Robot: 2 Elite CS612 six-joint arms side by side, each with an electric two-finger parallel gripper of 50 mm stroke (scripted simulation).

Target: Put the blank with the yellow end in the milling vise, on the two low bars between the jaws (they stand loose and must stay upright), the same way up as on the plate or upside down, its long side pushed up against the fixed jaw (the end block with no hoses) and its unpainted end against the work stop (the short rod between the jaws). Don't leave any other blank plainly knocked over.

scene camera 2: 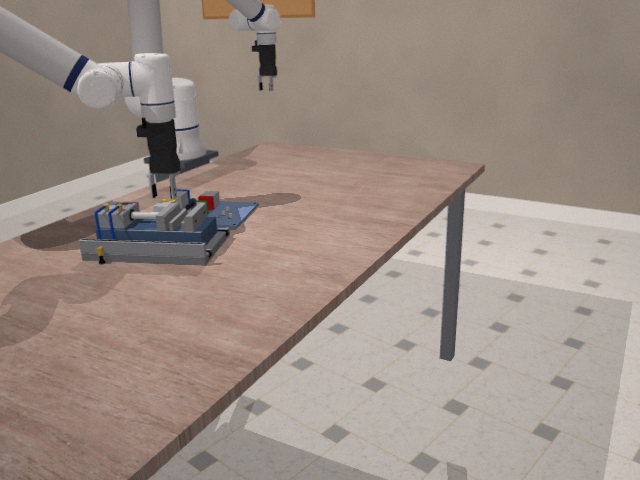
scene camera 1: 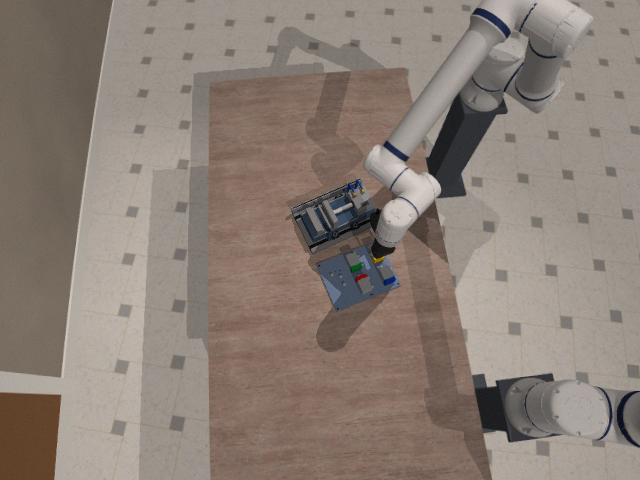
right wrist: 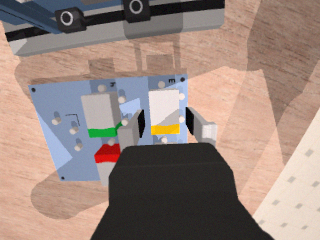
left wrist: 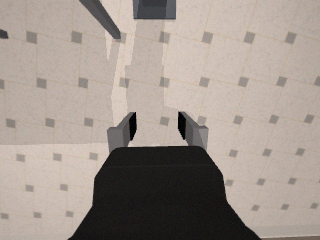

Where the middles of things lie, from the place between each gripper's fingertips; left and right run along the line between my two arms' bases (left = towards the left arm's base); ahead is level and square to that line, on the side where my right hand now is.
My right hand (scene camera 2: pixel 164 197) is 5 cm above the yellow-ended blank (right wrist: pixel 164 103). Round my right hand: blue plate (scene camera 1: pixel 342 297) 8 cm to the left, 7 cm below, 7 cm ahead; then green-ended blank (right wrist: pixel 102 112) 8 cm ahead, 5 cm below, 4 cm to the left.
My left gripper is now 1060 mm to the left of the blue plate, 640 mm short of it and 170 mm above it. Round my left hand: green-ended blank (1110 mm to the right, 660 mm ahead, 150 mm below); yellow-ended blank (1140 mm to the right, 580 mm ahead, 150 mm below).
